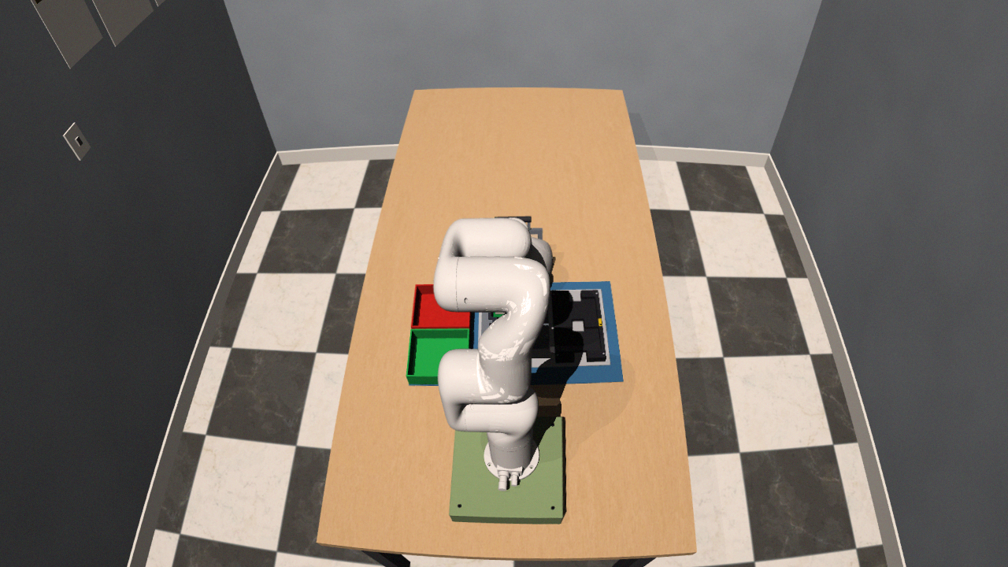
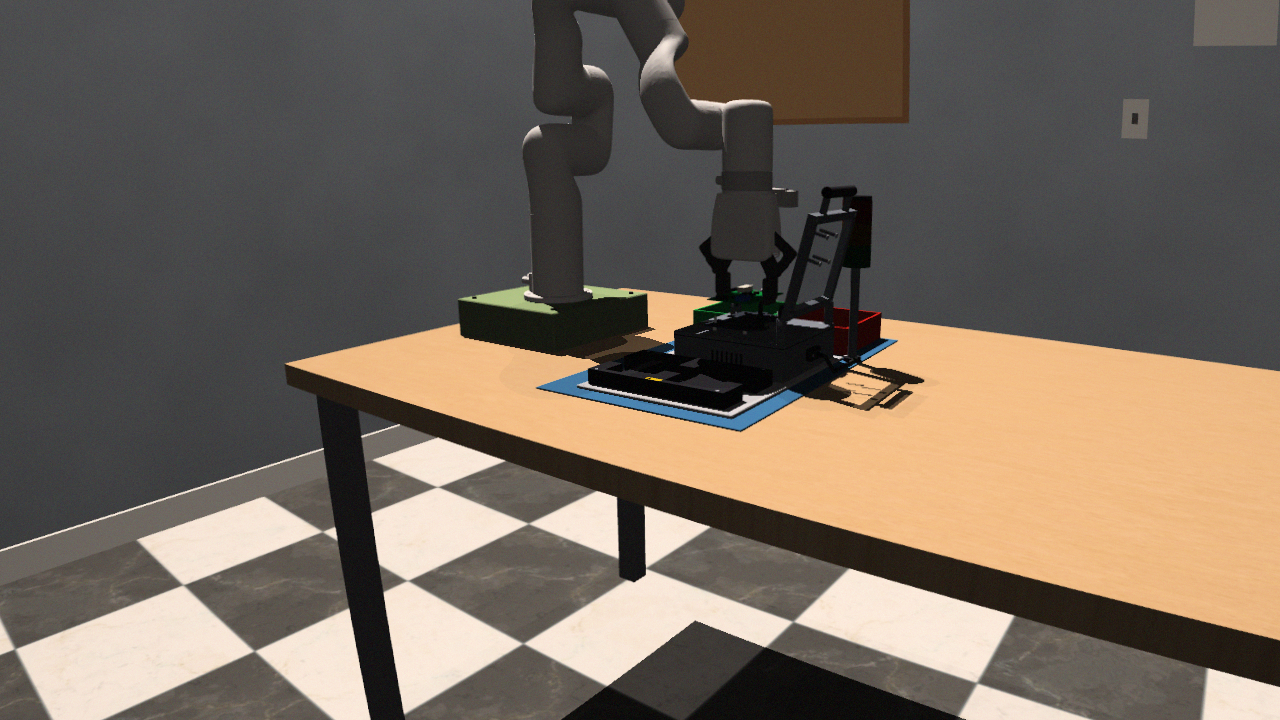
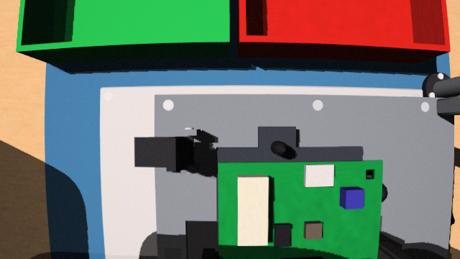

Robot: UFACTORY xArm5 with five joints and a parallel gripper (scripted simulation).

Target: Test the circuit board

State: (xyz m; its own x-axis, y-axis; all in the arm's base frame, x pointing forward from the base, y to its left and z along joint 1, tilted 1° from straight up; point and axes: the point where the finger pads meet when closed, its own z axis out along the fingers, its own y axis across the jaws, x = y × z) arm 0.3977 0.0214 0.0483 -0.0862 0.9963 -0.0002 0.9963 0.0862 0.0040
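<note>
The black tab lies 6 cm behind my hand, 5 cm to the left of it and 2 cm below it. Round my hand: tester lid 13 cm ahead, 7 cm above, 1 cm to the left; then red bin 20 cm to the left, 10 cm below, 3 cm ahead; then green circuit board right at my hand.
</note>
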